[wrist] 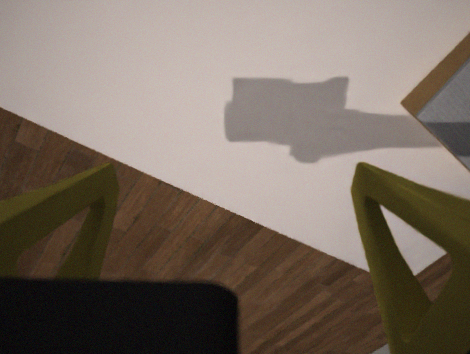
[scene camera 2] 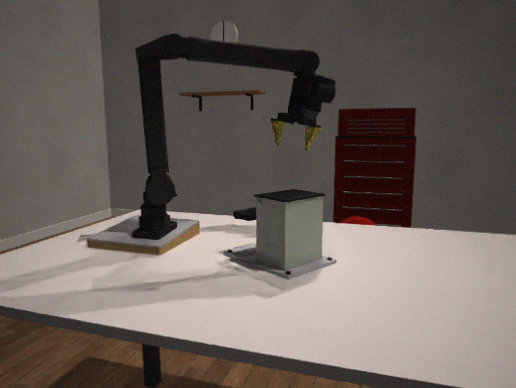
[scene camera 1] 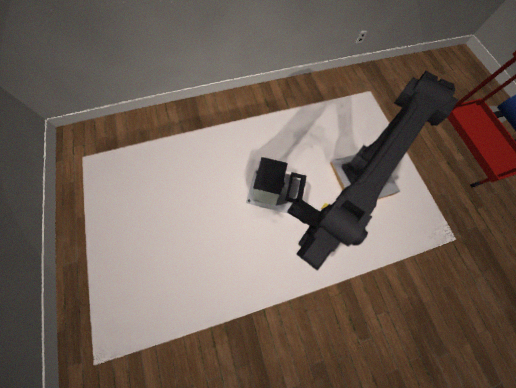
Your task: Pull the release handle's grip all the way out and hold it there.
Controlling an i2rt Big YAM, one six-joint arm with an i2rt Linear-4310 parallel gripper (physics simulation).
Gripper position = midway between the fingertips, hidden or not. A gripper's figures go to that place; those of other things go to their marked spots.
Labels:
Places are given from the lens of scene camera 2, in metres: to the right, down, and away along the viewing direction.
my gripper (scene camera 2: 291, 148): 0.10, -0.14, 1.21
grey base plate (scene camera 2: 247, 254): -0.03, 0.16, 1.03

